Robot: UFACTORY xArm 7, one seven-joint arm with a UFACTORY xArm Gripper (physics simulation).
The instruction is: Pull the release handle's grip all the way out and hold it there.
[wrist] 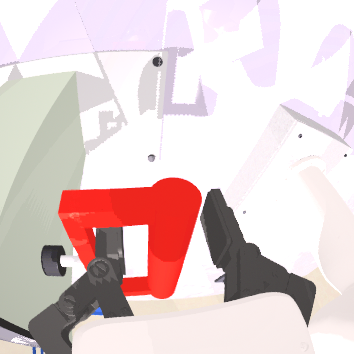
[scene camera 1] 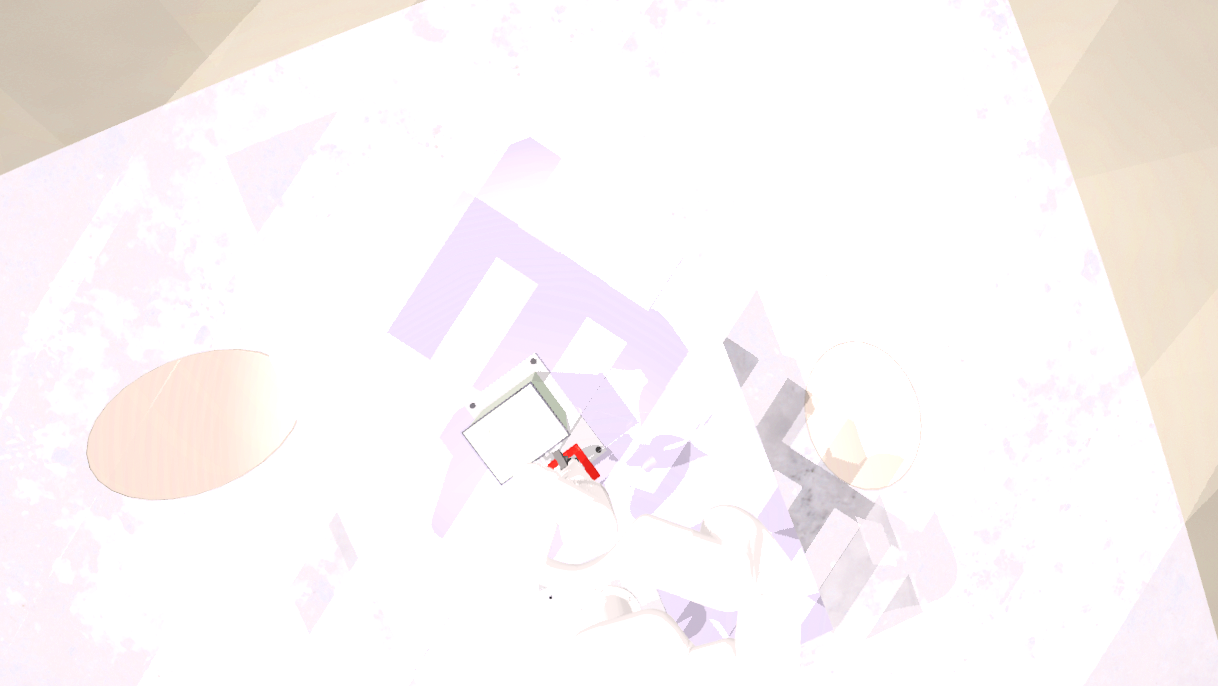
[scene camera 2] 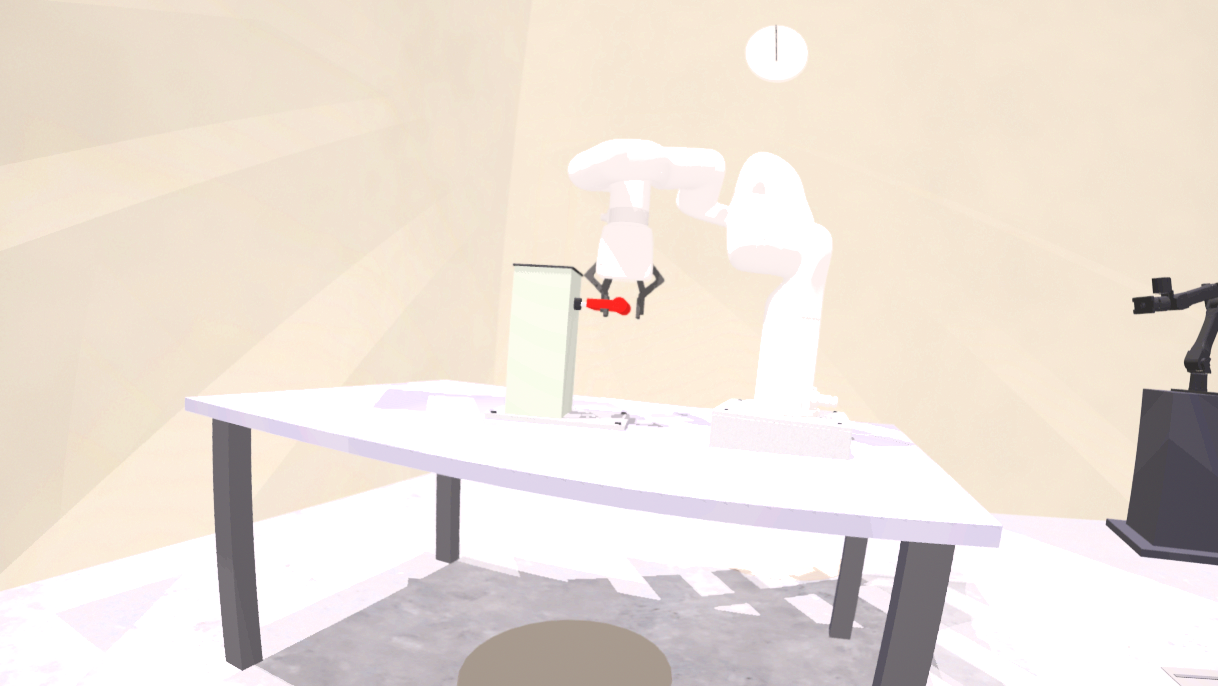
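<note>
The red release handle (scene camera 1: 586,461) (scene camera 2: 609,305) (wrist: 107,207) is a loop with a thick round grip bar (wrist: 172,235) on its outer side. A short white rod (wrist: 67,261) joins it to a black collar (wrist: 53,260) (scene camera 2: 577,303) on the pale green post (scene camera 1: 515,432) (scene camera 2: 542,340) (wrist: 40,135). A gap separates the loop from the post. My gripper (scene camera 2: 622,314) (wrist: 162,205) points down and is partly open around the grip bar. One finger reaches down inside the loop, the other stands outside, with visible space beside the bar in the wrist view. The gripper is largely hidden in the first scene view.
The post stands on a white base plate with dark bolts (wrist: 157,61) (scene camera 1: 533,361) on the white table (scene camera 2: 383,443). The arm's own base block (scene camera 2: 779,432) (wrist: 300,145) sits to the right of the post. A dark arm on a pedestal (scene camera 2: 1180,468) stands far right.
</note>
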